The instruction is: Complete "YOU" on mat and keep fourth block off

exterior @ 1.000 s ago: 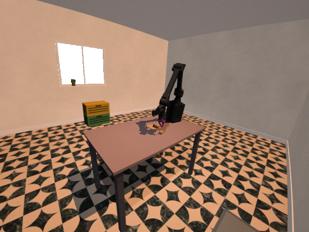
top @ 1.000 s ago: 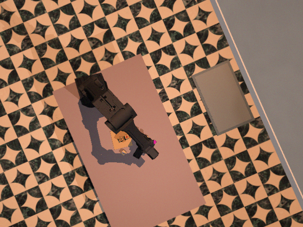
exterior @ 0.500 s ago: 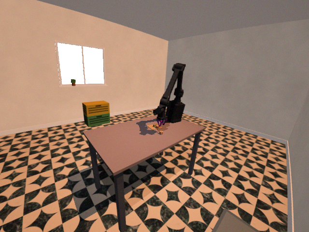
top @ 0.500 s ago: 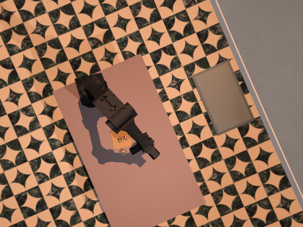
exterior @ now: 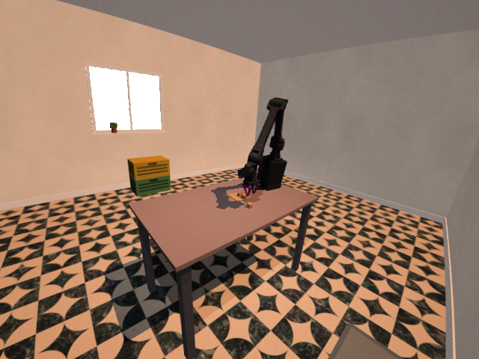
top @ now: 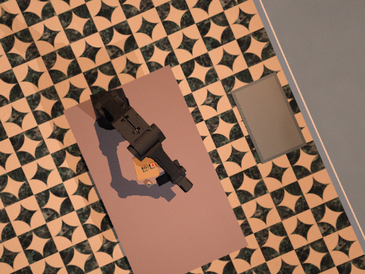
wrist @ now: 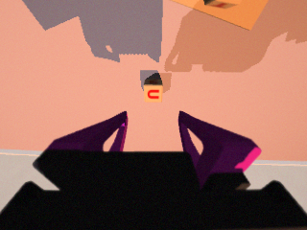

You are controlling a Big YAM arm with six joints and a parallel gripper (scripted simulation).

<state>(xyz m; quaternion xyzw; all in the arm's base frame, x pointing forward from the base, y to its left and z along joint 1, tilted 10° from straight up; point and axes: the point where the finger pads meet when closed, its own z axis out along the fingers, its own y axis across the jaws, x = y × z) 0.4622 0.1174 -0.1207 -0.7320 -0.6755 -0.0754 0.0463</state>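
My gripper is now 8 cm above the U block. From my hand the other things lie so: O block: 16 cm to the right, 10 cm behind, 8 cm below; then Y block: 11 cm to the right, 9 cm behind, 8 cm below; then mat: 16 cm to the right, 10 cm below, 10 cm behind.
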